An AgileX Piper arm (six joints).
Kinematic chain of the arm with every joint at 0, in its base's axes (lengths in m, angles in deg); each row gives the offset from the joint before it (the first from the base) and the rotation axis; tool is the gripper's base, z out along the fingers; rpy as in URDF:
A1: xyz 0 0 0.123 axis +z
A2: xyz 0 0 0 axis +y
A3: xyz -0.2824 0 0.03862 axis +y
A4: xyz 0.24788 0 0.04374 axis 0.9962 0 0.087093
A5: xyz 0 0 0 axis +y
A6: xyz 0.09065 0 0.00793 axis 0.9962 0 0.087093
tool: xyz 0 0 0 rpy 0 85 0
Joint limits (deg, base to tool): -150..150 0..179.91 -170..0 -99.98..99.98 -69.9..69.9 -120..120
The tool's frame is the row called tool.
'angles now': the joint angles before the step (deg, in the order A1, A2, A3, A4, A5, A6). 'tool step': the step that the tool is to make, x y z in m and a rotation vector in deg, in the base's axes. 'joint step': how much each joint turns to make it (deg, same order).
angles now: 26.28 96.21 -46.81 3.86 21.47 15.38
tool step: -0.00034 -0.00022 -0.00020 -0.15 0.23 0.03
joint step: 0.00 0.00 0.00 -0.09 0.27 0.04
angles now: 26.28 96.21 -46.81 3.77 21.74 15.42
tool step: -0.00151 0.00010 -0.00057 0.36 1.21 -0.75
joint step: 0.00 0.00 0.00 1.13 0.92 0.01
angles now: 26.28 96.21 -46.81 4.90 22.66 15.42
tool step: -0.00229 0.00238 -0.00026 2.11 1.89 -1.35
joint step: 0.00 0.00 0.00 4.87 0.87 -2.15
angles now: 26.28 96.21 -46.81 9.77 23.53 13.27
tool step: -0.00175 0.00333 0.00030 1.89 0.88 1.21
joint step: 0.00 0.00 0.00 5.82 0.46 -5.66
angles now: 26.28 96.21 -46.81 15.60 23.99 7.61
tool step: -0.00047 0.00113 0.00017 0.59 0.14 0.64
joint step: -0.01 0.00 0.00 1.94 0.11 -2.16
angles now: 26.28 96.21 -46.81 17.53 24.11 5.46
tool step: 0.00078 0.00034 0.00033 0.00 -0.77 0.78
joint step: 0.00 0.00 0.00 0.38 -0.57 -1.28
